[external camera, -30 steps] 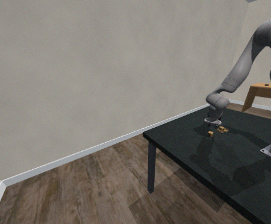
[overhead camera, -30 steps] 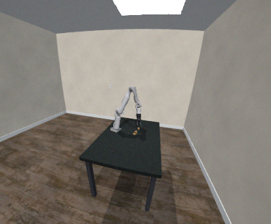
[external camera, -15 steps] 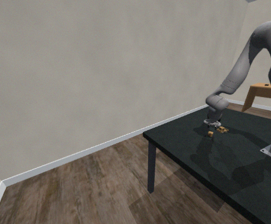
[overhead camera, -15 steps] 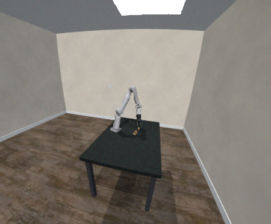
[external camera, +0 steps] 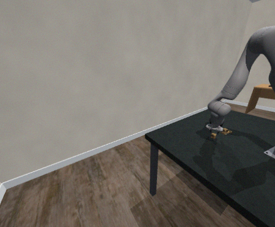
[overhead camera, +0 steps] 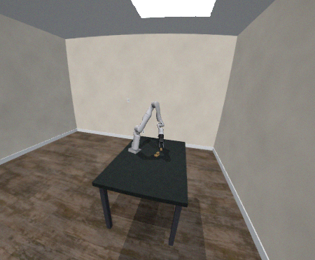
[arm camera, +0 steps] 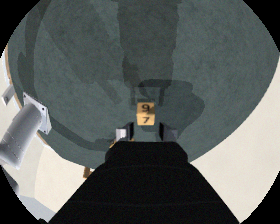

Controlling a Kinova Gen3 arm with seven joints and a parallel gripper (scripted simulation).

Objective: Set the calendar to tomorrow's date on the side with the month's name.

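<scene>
The wooden date cube lies 40 mm below my hand and 10 mm to the right of it.
</scene>
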